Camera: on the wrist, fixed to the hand. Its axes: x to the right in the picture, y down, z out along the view.
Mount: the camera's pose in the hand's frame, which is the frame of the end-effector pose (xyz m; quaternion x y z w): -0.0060 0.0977 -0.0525 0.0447 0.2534 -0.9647 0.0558
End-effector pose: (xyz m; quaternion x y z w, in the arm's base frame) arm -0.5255 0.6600 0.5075 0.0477 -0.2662 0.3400 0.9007
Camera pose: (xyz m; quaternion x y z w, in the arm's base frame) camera -0.5681 0.7452 0.4503 0.2136 0.2746 -0.8260 0.4436
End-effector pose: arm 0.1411 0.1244 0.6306 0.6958 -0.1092 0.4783 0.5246
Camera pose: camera 0.0452 0.1245 0.6866 0.0464 0.8195 -0.2982 0.4873
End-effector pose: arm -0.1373 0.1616 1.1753 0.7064 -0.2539 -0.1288 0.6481
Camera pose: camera -0.1342 0.2063 1.2769 -0.3460 -0.8257 0.4420 0.0553
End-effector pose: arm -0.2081 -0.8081 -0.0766 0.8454 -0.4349 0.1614 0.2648
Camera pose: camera -0.2939 -0.8204 -0.0072 0.4377 0.8656 -0.0128 0.2429
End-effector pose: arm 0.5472 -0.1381 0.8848 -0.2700 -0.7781 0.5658 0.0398
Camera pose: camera 0.6082 -0.0749 0.8169 0.5940 -0.2685 -0.0405 0.7573
